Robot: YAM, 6 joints.
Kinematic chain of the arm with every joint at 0, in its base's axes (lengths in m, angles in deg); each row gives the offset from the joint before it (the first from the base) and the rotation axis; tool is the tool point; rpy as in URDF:
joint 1: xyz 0 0 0.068 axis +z
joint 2: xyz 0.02 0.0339 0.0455 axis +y
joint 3: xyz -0.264 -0.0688 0 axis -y
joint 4: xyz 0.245 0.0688 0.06 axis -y
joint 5: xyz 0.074 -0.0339 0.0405 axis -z
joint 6: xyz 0.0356 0 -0.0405 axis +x
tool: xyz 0 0 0 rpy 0 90 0
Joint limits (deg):
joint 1: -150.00..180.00
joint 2: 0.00..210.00
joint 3: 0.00..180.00
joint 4: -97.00..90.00
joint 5: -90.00..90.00
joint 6: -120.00..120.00
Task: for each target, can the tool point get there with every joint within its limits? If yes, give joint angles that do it. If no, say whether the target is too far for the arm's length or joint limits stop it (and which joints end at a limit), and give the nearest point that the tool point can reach.
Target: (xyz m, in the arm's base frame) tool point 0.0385 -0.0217 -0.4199
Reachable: no: joint limits stop it (at a limit: joint 2) | nearest point 0.0735 -0.0414 -0.3409 | short by 0.089 m
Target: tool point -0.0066 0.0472 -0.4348
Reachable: no: joint limits stop it (at a limit: joint 2) | nearest point -0.0126 0.0904 -0.3444 | short by 0.100 m
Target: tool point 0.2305 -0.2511 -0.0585
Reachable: yes | joints -41.91 153.38 80.63 -49.43 67.53 -53.02
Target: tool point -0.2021 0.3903 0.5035
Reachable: yes | joints 113.70 113.30 127.26 4.43 -52.35 -52.36
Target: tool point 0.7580 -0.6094 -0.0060
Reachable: no: too far | nearest point 0.4995 -0.4016 0.0356 | short by 0.334 m
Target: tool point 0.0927 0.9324 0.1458
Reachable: no: too far | nearest point 0.0639 0.6423 0.1355 | short by 0.292 m
